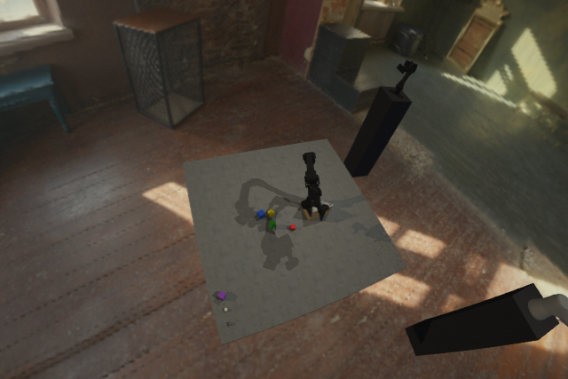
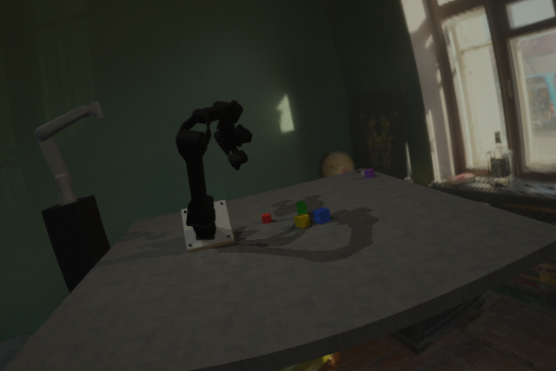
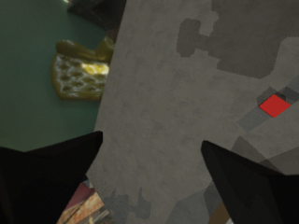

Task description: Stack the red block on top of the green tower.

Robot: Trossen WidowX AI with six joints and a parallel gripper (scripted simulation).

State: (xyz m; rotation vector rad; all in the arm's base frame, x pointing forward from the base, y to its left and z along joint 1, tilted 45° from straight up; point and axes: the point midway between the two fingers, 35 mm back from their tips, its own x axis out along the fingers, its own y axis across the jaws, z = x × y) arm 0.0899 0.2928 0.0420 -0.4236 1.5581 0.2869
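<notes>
My gripper tip is now 9 cm short of the red block, 7 cm to the left of it and 23 cm above it. Round my gripper tip: yellow block 21 cm ahead, 20 cm to the right, 22 cm below; then purple block 60 cm ahead, 30 cm to the left, 22 cm below; then blue block 28 cm ahead, 20 cm to the right, 22 cm below.
</notes>
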